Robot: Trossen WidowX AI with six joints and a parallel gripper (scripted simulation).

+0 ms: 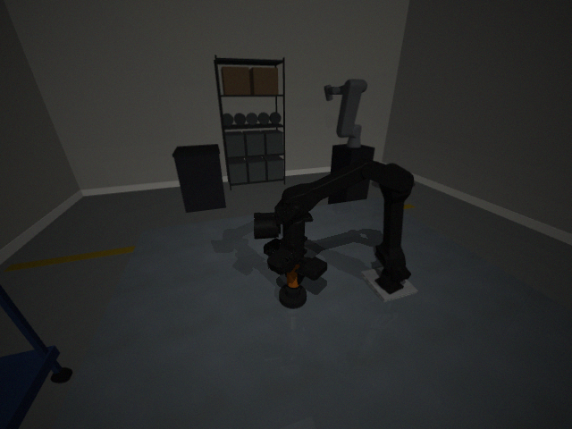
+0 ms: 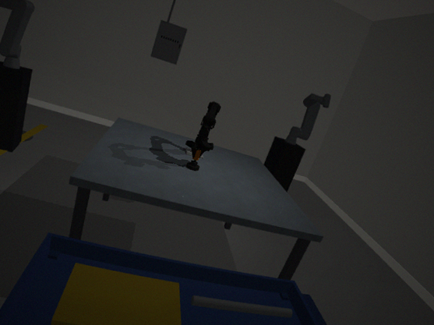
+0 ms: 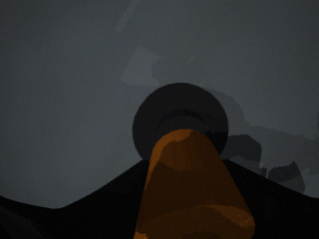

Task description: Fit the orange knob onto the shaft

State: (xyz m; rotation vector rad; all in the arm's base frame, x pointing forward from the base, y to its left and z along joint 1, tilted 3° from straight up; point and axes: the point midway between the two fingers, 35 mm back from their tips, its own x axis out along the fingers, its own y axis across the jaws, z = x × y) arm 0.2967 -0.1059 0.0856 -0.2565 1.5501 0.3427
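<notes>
The orange knob is 20 mm above my gripper tip. Round my gripper tip: dark round pedestal: 40 mm below.
</notes>
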